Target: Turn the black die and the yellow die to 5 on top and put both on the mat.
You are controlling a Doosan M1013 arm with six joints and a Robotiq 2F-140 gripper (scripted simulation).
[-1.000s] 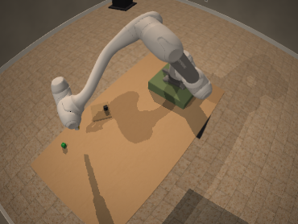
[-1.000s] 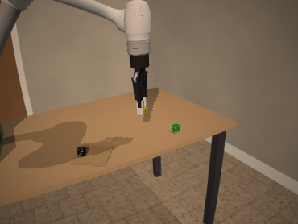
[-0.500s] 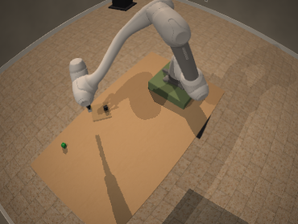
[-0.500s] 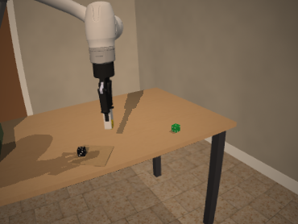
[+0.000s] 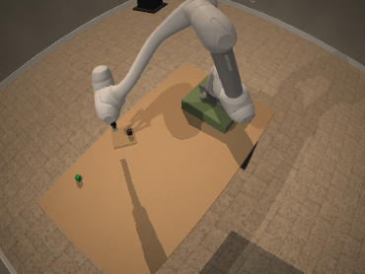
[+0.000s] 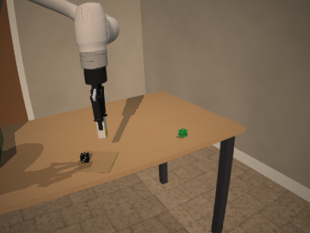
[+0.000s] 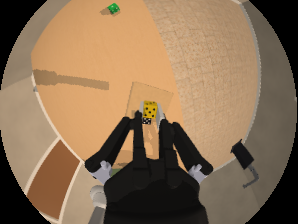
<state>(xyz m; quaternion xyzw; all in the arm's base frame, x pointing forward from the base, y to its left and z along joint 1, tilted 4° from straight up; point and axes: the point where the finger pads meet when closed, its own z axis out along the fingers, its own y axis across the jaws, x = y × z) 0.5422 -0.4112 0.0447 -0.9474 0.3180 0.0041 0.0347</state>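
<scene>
Right now the mat is 4 cm behind my hand, 2 cm to the left of it and 14 cm below it. Round my hand: black die (7 cm behind, 5 cm to the left, 12 cm below); then green die (35 cm ahead, 6 cm to the right, 12 cm below); then yellow die (2 cm below).
</scene>
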